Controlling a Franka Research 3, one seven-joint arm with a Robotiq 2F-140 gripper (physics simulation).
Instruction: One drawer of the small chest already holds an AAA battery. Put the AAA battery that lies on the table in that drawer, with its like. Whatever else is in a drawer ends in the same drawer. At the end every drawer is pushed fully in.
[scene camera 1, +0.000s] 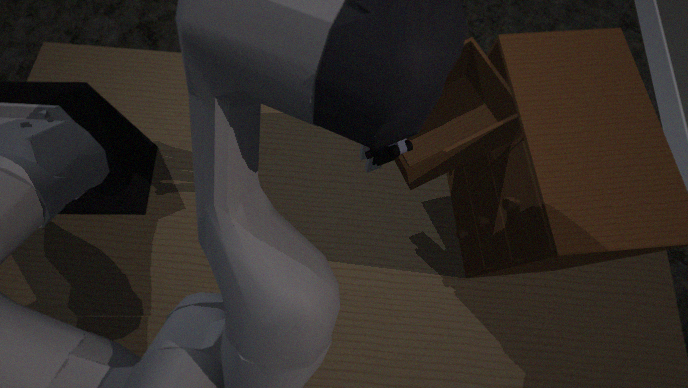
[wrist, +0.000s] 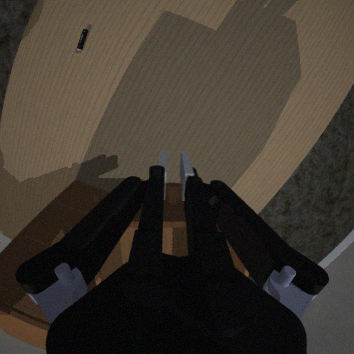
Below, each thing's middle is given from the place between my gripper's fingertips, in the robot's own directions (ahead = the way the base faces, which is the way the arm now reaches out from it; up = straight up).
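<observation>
Small brown wooden chest (scene camera 1: 603, 168): 270 mm ahead of my hand, 20 mm left of it, 10 mm below it.
</observation>
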